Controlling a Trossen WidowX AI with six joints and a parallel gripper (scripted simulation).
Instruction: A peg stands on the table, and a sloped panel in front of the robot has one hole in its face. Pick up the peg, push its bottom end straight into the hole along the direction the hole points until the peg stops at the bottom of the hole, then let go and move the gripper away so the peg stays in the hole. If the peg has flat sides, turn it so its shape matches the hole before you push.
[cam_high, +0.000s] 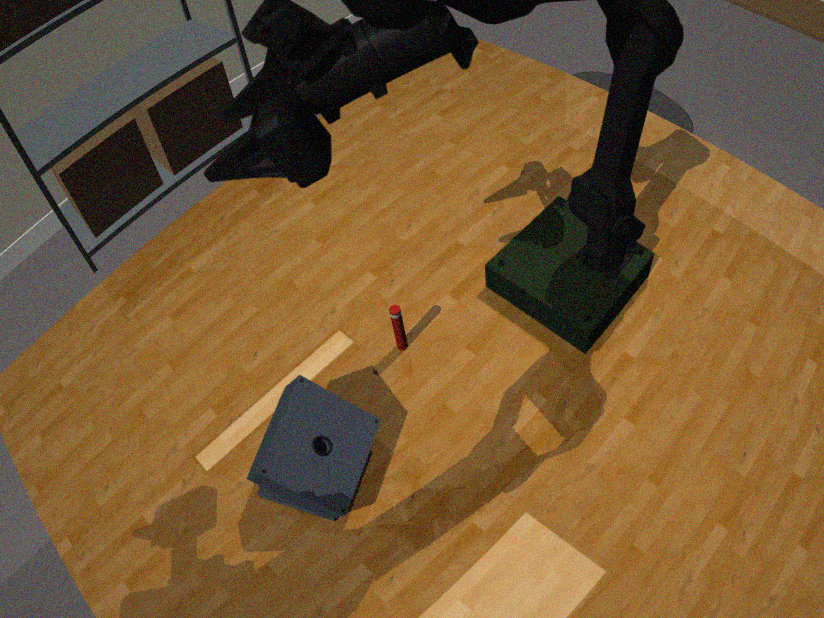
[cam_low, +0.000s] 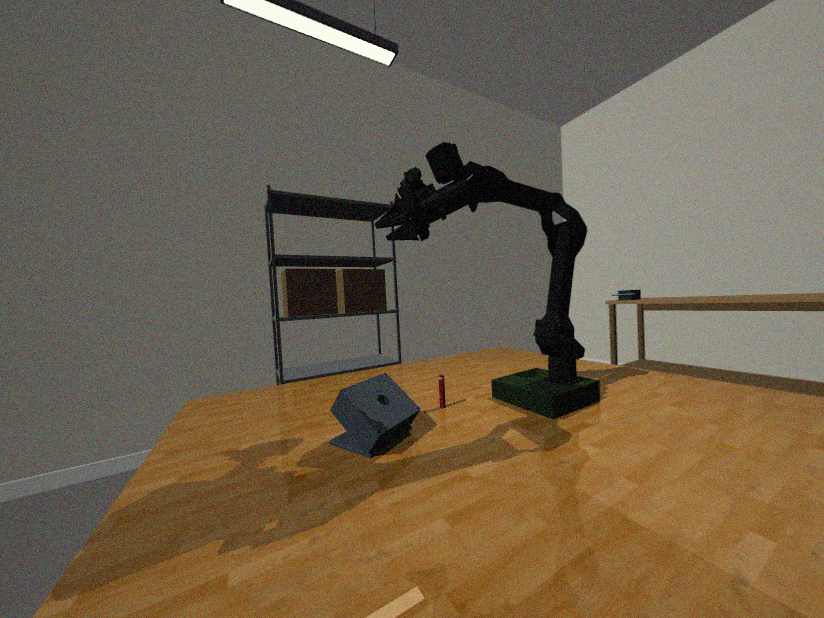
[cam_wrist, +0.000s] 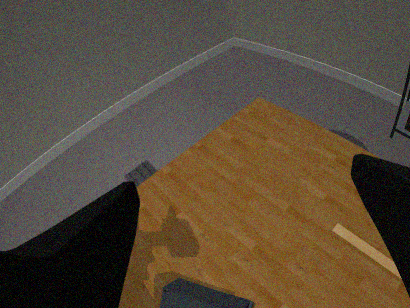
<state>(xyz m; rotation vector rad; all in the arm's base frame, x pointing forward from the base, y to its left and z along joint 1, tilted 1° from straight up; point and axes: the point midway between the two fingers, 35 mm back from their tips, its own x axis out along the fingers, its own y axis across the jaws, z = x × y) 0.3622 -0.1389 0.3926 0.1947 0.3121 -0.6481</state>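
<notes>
Right now my gripper tip is 13 cm past the round peg, 2 cm to the right of it and 37 cm above it. From my gripper tip the other things lie so: sloped panel: 6 cm ahead, 7 cm to the left, 37 cm below.
</notes>
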